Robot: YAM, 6 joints.
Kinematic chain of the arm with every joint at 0, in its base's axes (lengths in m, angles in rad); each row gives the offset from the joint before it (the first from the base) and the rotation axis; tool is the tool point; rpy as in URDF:
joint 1: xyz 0 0 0.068 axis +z
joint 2: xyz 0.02 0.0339 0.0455 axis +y
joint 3: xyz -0.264 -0.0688 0 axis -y
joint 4: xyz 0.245 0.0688 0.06 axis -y
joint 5: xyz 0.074 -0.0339 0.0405 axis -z
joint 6: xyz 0.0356 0 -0.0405 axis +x
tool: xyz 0 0 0 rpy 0 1.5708 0
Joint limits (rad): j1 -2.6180..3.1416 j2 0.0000..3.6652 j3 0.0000..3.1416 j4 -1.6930..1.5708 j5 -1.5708..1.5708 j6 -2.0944..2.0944
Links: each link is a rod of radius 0.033 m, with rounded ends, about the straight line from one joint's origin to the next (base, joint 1, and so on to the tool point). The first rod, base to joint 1, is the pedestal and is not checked.
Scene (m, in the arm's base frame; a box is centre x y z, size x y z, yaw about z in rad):
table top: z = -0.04
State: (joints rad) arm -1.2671 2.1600 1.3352 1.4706 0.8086 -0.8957
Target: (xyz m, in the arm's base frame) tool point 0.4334 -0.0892 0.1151
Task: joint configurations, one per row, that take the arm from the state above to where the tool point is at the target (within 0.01 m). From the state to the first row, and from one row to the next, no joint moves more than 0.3 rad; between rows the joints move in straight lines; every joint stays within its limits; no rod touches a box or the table.
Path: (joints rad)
1: -0.9872 2.2055 1.2817 1.4633 0.7961 -0.8957
2: -0.7073 2.2510 1.2282 1.4559 0.7837 -0.8957
3: -0.4275 2.2965 1.1747 1.4486 0.7712 -0.8957
4: -0.1476 2.3419 1.1212 1.4413 0.7587 -0.8957

